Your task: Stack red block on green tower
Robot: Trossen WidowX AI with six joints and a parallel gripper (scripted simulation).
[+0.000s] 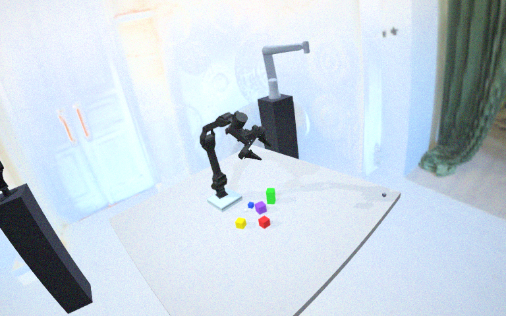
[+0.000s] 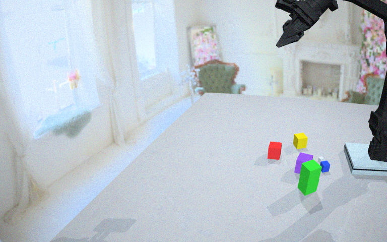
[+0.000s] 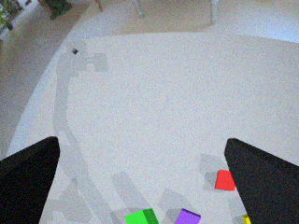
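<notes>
Right now my gripper tip is 360 mm above the red block, 90 mm to the left of it and 20 mm short of it. From my gripper tip the other things lie so: purple block (360 mm below, 90 mm behind, 30 mm to the right); then small blue block (370 mm below, 160 mm behind, 50 mm to the right); then yellow block (360 mm below, 180 mm to the right, 50 mm behind).
</notes>
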